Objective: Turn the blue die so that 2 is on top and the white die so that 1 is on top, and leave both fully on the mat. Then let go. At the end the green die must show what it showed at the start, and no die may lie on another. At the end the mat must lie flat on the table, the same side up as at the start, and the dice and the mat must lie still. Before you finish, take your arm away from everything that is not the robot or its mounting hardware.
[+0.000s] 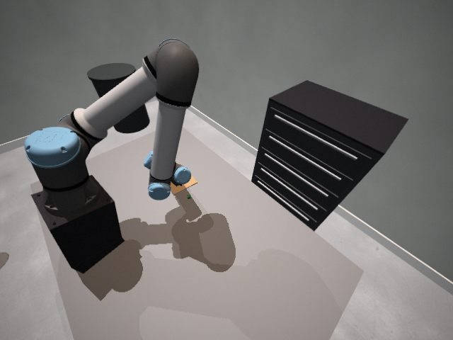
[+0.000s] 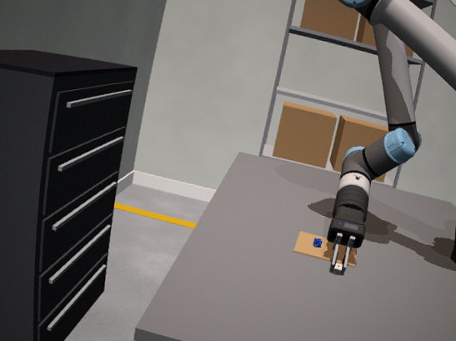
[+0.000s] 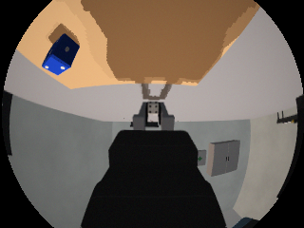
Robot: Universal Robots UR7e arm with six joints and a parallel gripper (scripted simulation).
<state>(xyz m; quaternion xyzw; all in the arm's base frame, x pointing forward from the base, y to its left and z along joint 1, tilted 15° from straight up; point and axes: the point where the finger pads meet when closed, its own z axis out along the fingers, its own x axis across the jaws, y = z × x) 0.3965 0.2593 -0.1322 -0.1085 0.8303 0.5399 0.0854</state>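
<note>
The orange mat is 12 cm to the right of my hand, 4 cm ahead of it and 2 cm below it. Also, from my hand: green die: 25 cm to the right, 4 cm ahead, 1 cm below; then white die: 1 cm to the left, 1 cm below; then blue die: 11 cm to the right, 6 cm ahead, 1 cm below.
</note>
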